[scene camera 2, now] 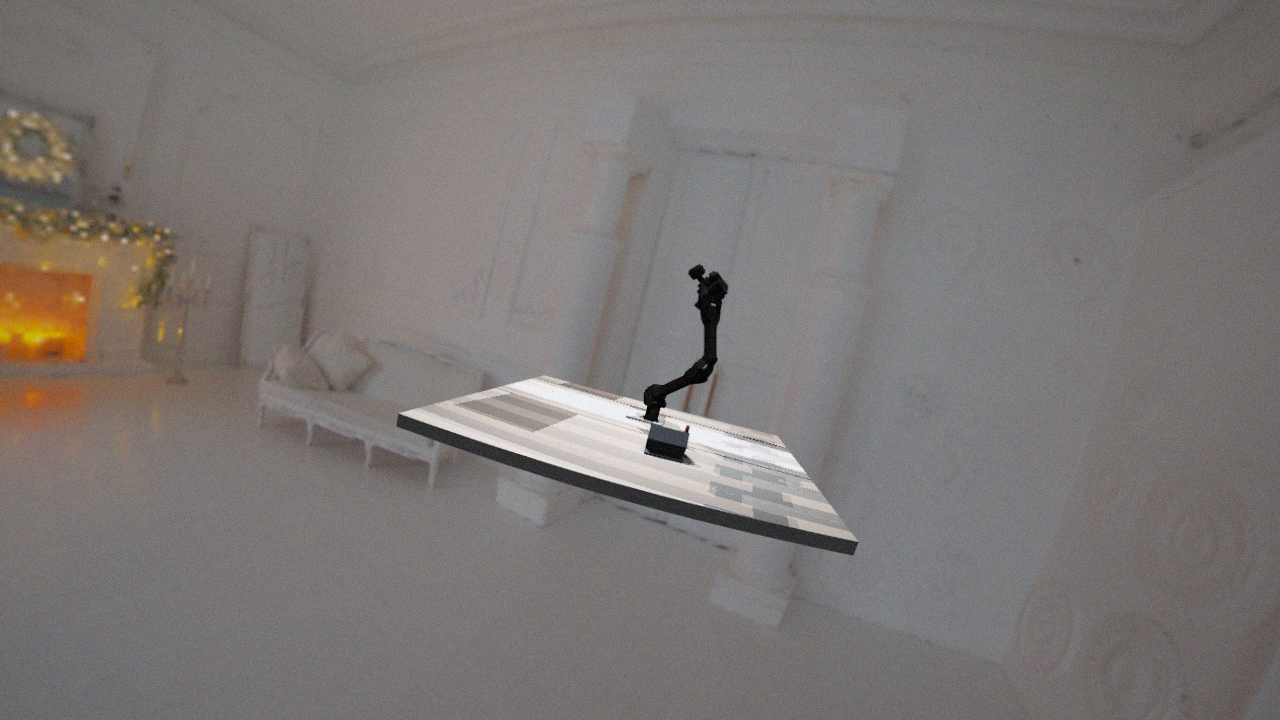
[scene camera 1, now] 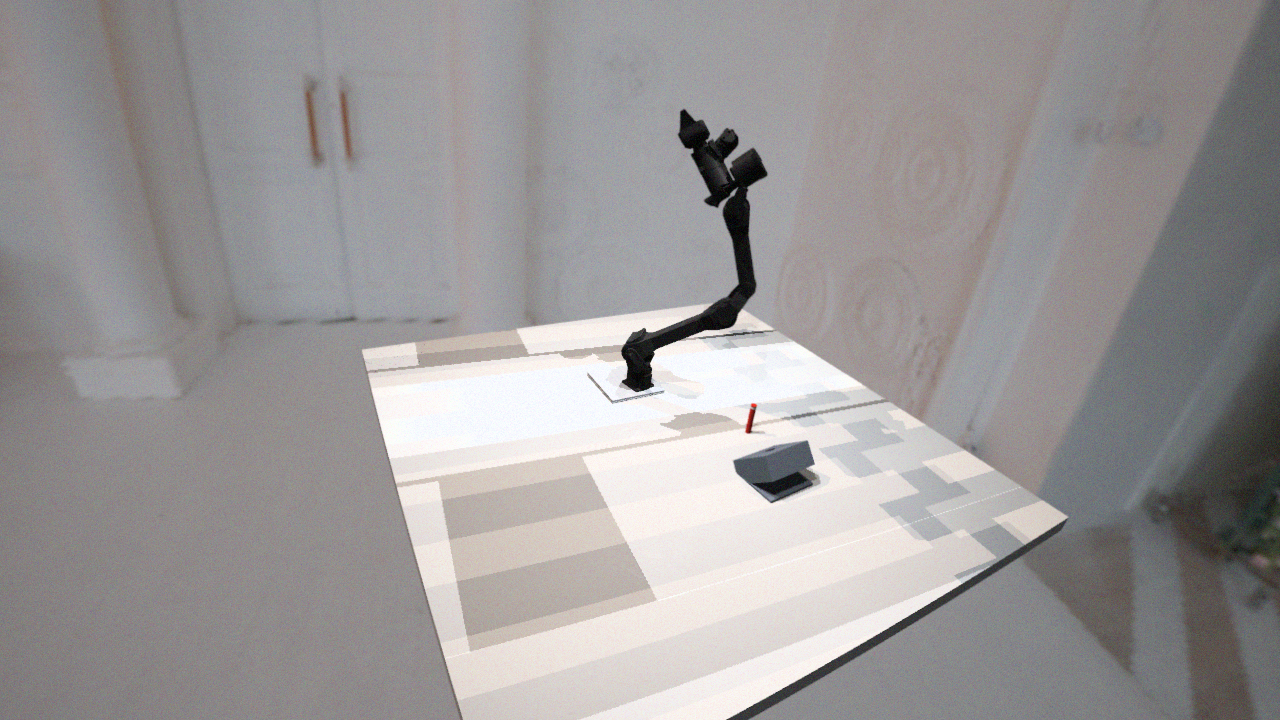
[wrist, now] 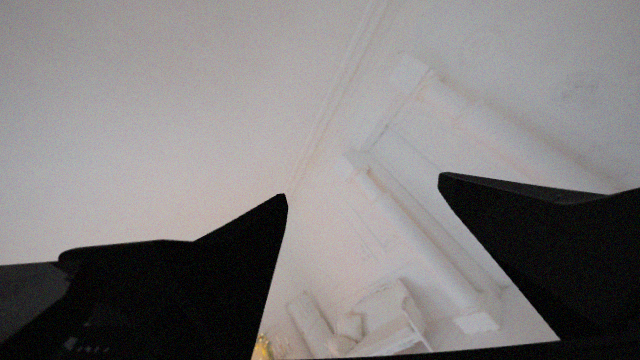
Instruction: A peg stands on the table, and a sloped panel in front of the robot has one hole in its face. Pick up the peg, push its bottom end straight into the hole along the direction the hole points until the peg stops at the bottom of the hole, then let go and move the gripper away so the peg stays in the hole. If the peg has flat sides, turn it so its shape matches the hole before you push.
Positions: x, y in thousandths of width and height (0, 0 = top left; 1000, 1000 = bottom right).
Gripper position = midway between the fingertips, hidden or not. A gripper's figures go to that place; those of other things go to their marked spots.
Scene:
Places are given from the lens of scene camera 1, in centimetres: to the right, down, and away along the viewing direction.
my gripper (scene camera 1: 538, 167): 11, -56, 133
grey sloped panel (scene camera 1: 616, 637): 32, 21, 122

